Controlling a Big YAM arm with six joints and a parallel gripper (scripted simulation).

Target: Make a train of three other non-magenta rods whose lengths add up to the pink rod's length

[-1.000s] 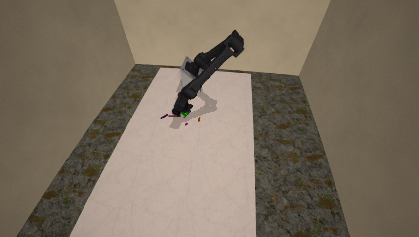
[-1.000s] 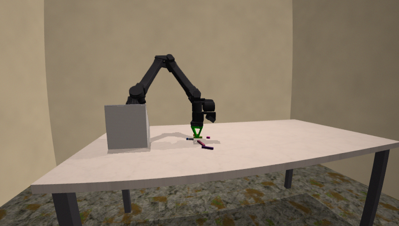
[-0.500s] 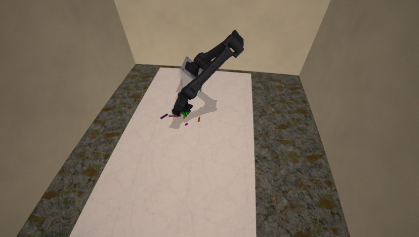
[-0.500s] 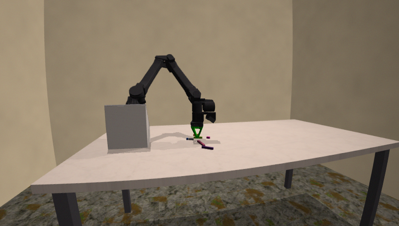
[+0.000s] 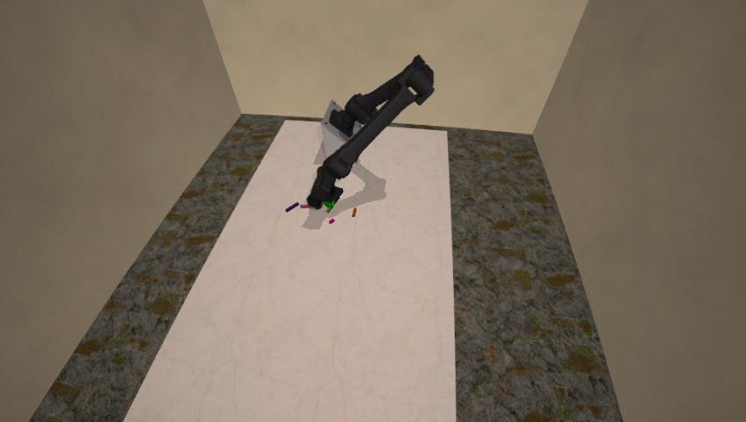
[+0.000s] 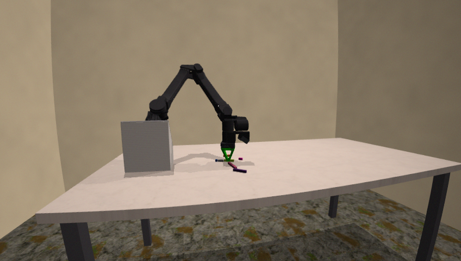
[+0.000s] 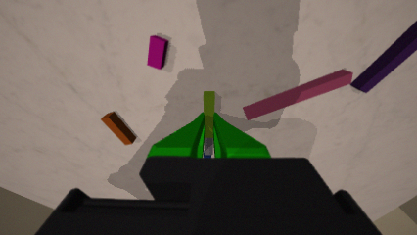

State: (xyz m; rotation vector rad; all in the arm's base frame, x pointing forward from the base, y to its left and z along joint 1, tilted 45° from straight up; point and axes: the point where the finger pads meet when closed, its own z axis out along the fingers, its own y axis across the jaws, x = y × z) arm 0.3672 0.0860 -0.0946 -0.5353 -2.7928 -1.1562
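The lime rod is right at my hand. Round my hand: magenta rod: 70 mm ahead, 20 mm to the left, 10 mm below; blue rod: 60 mm behind, 20 mm to the left, 10 mm below; grey rod: 40 mm behind, 10 mm to the left, 10 mm below.
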